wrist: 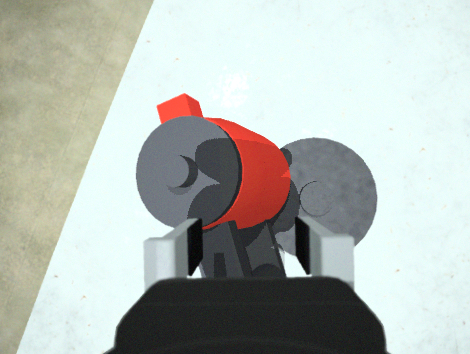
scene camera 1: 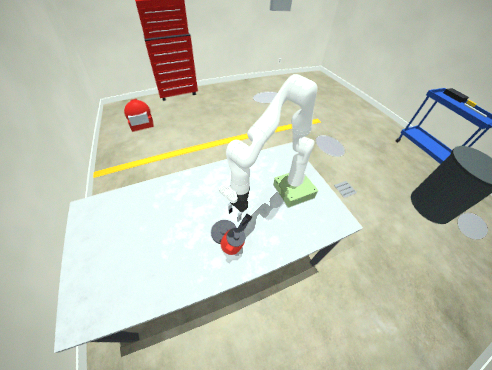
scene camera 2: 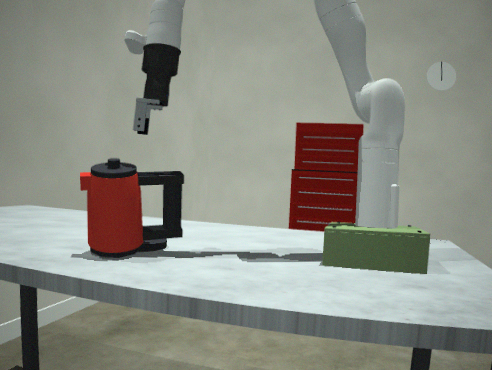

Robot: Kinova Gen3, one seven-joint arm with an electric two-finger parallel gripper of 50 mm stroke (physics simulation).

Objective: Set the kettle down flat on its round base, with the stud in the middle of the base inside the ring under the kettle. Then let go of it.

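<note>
The red kettle [scene camera 1: 231, 245] [scene camera 2: 115, 212] [wrist: 263, 175] stands upright beside its round dark grey base [scene camera 1: 218, 230] [scene camera 2: 156, 245] [wrist: 345, 170], not centred on it. Whether their edges touch is unclear. The stud in the base's middle shows as a faint round outline in the wrist view; the ring under the kettle is hidden. The kettle's black handle [scene camera 1: 245, 222] [scene camera 2: 173, 205] [wrist: 218, 247] points toward the robot's mount. My gripper [scene camera 1: 235, 214] [scene camera 2: 142, 132] [wrist: 248, 237] is open and empty, above the kettle and apart from it, with the handle below the fingers in the wrist view.
The green mounting block [scene camera 1: 302, 197] [scene camera 2: 375, 251] carries the arm on the table [scene camera 1: 125, 240] [scene camera 2: 280, 295]. The table's edge runs near the kettle's spout side. A red tool cabinet [scene camera 1: 172, 65] [scene camera 2: 325, 200], a blue cart and a dark bin stand on the floor away from the table.
</note>
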